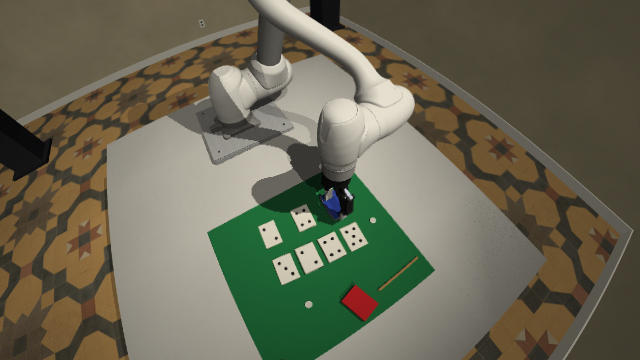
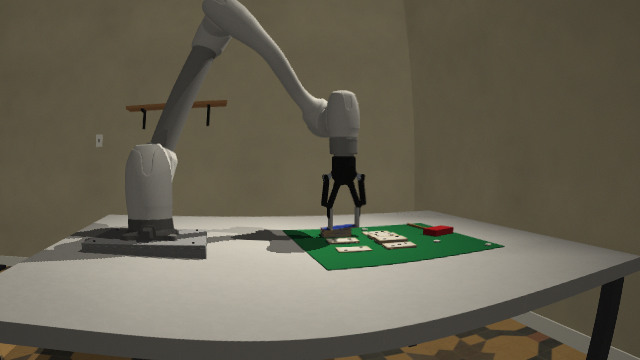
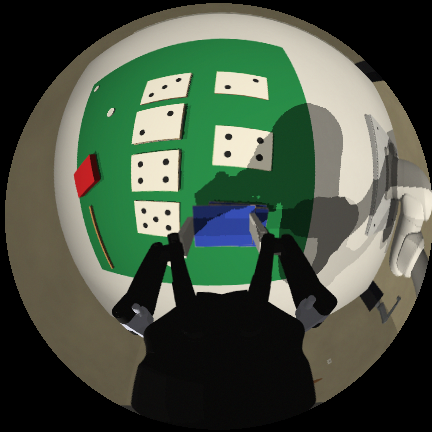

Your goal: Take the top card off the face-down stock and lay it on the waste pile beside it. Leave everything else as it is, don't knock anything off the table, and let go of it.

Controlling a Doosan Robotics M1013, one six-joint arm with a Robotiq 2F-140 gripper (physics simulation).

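Where they show: gripper, fingertip midpoint: (image 1: 335, 207) (image 2: 343, 227) (image 3: 221, 223); arm's base, origin of the base link: (image 1: 236, 121) (image 2: 151, 236) (image 3: 390, 175).
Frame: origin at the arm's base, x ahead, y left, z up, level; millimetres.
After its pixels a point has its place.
Note:
The face-down stock (image 2: 336, 233) (image 3: 263, 216) is a blue-backed block of cards with brown sides, on the green mat. Its top card (image 1: 332, 201) {y 122, x 606, z 5 mm} (image 2: 342, 227) {y 107, x 625, z 7 mm} (image 3: 222, 227) {y 123, x 631, z 7 mm} is shifted off the block, away from the arm's base, and looks slightly tilted. My gripper (image 1: 336, 205) {y 117, x 633, z 4 mm} (image 2: 344, 225) {y 117, x 633, z 4 mm} (image 3: 221, 223) {y 117, x 633, z 4 mm} points down over the stock and looks shut on this card by its two opposite edges, with its fingers well apart. The face-up four-dot card (image 1: 303, 218) {y 6, x 594, z -16 mm} (image 2: 342, 240) {y -2, x 587, z -16 mm} (image 3: 242, 147) {y 8, x 592, z -16 mm} beside the stock looks like the waste pile. The card's underside is hidden.
A two-dot card (image 1: 270, 234) {y -121, x 579, z -19 mm} (image 3: 241, 85) {y -115, x 579, z -19 mm} lies beyond the four-dot card. Several face-up cards form a row, including a five-dot card (image 1: 353, 236) {y 109, x 747, z -19 mm} (image 3: 157, 218) {y 110, x 743, z -19 mm} near the gripper. A red box (image 1: 359, 302) {y -10, x 930, z -2 mm}, a thin stick (image 1: 398, 273) {y 148, x 935, z -14 mm} and white discs lie on the green mat (image 1: 240, 280) {y -285, x 663, z -22 mm}.

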